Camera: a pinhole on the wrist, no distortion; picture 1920 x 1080 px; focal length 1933.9 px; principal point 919.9 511.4 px. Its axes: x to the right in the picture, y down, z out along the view. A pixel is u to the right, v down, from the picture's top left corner.
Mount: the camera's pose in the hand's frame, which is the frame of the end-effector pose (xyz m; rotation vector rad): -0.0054 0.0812 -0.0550 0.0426 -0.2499 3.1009
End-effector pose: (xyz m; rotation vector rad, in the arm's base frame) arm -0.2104 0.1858 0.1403 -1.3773 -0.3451 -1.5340
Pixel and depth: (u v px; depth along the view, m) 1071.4 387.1 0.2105
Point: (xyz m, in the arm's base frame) -0.0738 0.2826 0.1504
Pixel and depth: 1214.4 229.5 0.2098
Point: -0.0607 0.2837 0.1315
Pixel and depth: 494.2 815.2 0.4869
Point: -0.0157 0.4763 0.3932
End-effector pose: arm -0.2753 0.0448 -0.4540 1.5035 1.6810 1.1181
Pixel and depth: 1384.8 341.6 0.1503
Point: -0.1522 0.0260 -0.4381
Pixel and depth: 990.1 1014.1 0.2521
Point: -0.1247 0.0692 -0.5592
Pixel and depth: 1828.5 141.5 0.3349
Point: 0.0467 -0.0504 -0.5153
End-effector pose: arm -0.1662 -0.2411 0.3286 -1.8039 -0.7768 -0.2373
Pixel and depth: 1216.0 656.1 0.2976
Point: -0.2414 -0.0472 0.2071
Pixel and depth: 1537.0 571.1 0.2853
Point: -0.2642 -0.0756 0.1743
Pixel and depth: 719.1 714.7 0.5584
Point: -0.2591 0.2342 0.2317
